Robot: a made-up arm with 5 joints.
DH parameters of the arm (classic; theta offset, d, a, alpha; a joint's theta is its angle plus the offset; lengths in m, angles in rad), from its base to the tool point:
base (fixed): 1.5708 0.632 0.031 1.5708
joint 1: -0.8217 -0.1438 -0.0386 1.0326
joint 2: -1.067 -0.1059 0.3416 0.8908
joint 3: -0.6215 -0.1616 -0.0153 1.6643
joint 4: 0 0.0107 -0.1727 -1.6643
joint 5: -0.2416 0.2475 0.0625 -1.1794
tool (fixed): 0.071 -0.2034 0 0
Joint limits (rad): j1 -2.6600..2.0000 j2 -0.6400..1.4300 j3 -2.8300..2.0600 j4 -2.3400..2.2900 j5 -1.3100..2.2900
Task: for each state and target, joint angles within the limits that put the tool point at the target. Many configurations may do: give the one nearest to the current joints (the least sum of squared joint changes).
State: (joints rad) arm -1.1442 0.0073 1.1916 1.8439 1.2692
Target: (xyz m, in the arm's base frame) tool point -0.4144 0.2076 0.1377
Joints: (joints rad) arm -1.1946 0.5810 1.5241 2.2900 0.5301
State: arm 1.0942 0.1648 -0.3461 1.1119 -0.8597
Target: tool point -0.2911 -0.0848 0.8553
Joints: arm 1.2634 0.0817 0.4184 0.5725 -0.2780
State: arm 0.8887 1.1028 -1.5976 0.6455 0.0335
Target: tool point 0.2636 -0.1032 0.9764
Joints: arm 1.3878 1.4300 -1.3876 1.3609 -0.3340
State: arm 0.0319 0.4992 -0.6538 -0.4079 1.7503
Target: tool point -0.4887 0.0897 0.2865
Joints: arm -0.4851 0.3755 -0.5205 -0.9260 2.2577
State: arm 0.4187 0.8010 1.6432 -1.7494 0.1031
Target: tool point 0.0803 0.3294 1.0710
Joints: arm 1.2231 1.3350 1.7987 -1.8750 0.5056
